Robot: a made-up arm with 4 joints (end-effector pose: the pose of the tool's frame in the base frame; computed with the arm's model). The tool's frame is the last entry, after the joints.
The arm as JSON. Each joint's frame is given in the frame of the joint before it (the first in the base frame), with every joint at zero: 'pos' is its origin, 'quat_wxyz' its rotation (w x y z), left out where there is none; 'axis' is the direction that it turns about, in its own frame. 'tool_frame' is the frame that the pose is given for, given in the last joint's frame.
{
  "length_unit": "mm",
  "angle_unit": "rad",
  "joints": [
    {
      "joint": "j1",
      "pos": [
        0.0,
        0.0,
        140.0
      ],
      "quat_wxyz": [
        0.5,
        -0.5,
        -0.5,
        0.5
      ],
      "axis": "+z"
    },
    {
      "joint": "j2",
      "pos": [
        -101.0,
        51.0,
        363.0
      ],
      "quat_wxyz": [
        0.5,
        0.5,
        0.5,
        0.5
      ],
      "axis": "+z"
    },
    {
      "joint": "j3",
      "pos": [
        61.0,
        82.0,
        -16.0
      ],
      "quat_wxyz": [
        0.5,
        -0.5,
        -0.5,
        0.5
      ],
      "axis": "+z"
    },
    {
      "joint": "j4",
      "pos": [
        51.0,
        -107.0,
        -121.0
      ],
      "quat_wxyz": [
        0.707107,
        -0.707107,
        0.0,
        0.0
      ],
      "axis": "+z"
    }
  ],
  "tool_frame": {
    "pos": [
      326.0,
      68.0,
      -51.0
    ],
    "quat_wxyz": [
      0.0,
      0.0,
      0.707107,
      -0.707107
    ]
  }
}
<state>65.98 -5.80 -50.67 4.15</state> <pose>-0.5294 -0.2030 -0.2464 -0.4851 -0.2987 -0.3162 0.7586</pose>
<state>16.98 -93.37 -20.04 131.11</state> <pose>0.0090 0.0021 0.2909 0.0006 0.9258 0.0283 0.3769</pose>
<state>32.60 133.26 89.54 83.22</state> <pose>-0.5725 0.1404 0.6152 0.4614 0.2263 -0.2958 0.8052</pose>
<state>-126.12 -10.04 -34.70 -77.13</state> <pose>-0.5299 -0.1052 0.2130 0.8023 0.4315 0.3723 0.1771</pose>
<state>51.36 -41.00 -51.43 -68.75</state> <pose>-0.5048 0.0664 -0.0160 -0.0592 0.0865 -0.3186 0.9421</pose>
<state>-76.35 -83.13 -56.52 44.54</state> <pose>0.0832 0.2197 0.2582 0.3630 -0.3453 -0.8399 0.2086</pose>
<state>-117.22 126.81 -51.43 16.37</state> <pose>-0.5307 -0.3735 0.2301 0.2243 0.5024 0.5603 0.6191</pose>
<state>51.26 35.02 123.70 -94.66</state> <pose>-0.4107 -0.0485 0.4620 0.4821 -0.7159 -0.5050 0.0088</pose>
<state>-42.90 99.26 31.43 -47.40</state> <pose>-0.2806 -0.3687 0.3165 0.2112 0.7692 0.5639 0.2137</pose>
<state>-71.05 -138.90 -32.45 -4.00</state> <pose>0.0264 0.1562 0.3197 0.4295 -0.6701 -0.5876 0.1458</pose>
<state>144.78 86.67 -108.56 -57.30</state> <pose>-0.2983 -0.2022 0.2491 0.2344 0.5806 0.7668 0.1415</pose>
